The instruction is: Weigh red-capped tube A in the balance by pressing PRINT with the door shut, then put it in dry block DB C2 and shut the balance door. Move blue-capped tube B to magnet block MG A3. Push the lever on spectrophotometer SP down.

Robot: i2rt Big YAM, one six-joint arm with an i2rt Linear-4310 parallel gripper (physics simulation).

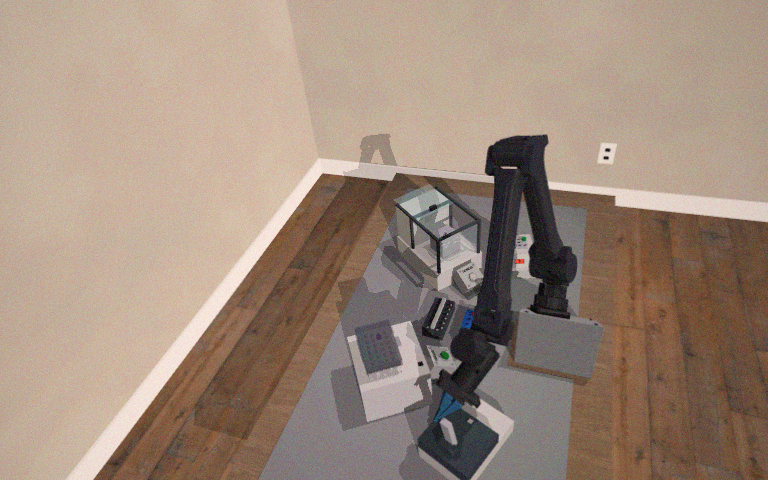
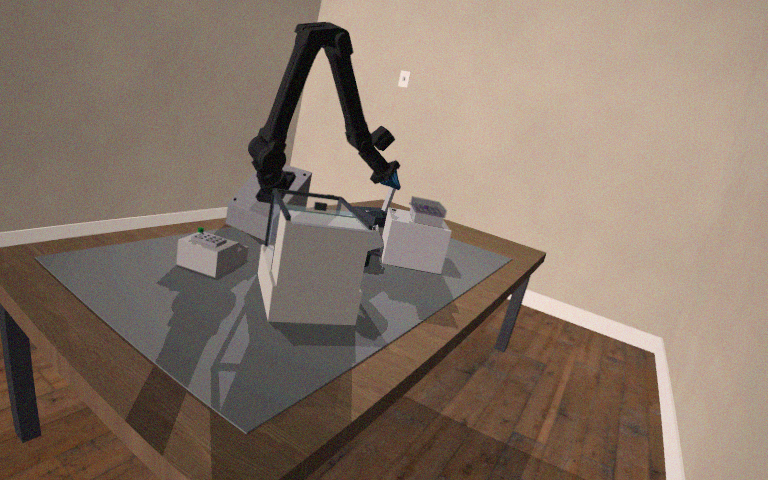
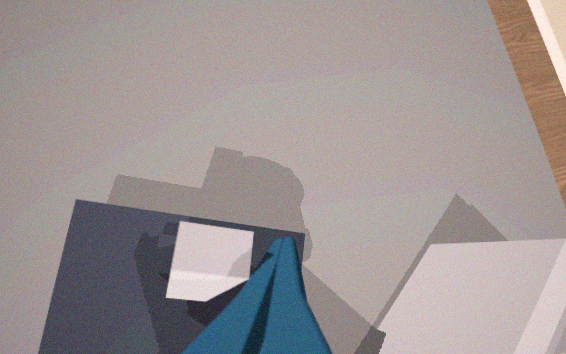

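My gripper (image 1: 436, 421) (image 2: 398, 188) (image 3: 287, 248) is shut and empty. Its blue fingertips are together beside the upright white lever (image 1: 448, 431) (image 2: 388, 199) (image 3: 215, 250) on the dark-topped instrument (image 1: 472, 447) (image 3: 95, 260), which looks like spectrophotometer SP. I cannot tell whether they touch. The glass-sided balance (image 1: 447, 277) (image 2: 317, 277) stands at the far end of the mat; its door state is unclear. A blue rack (image 1: 466, 318) is partly behind the arm. A black block (image 1: 434, 330) with a white strip lies beside it. Tubes A and B cannot be made out.
A white box (image 1: 390, 396) (image 2: 416, 243) with a translucent grey lid stands beside the instrument. A small panel (image 1: 434, 353) with a green button sits near it. A keypad unit (image 2: 195, 254) stands beside the balance. A grey box (image 1: 557, 345) stands at the arm's base.
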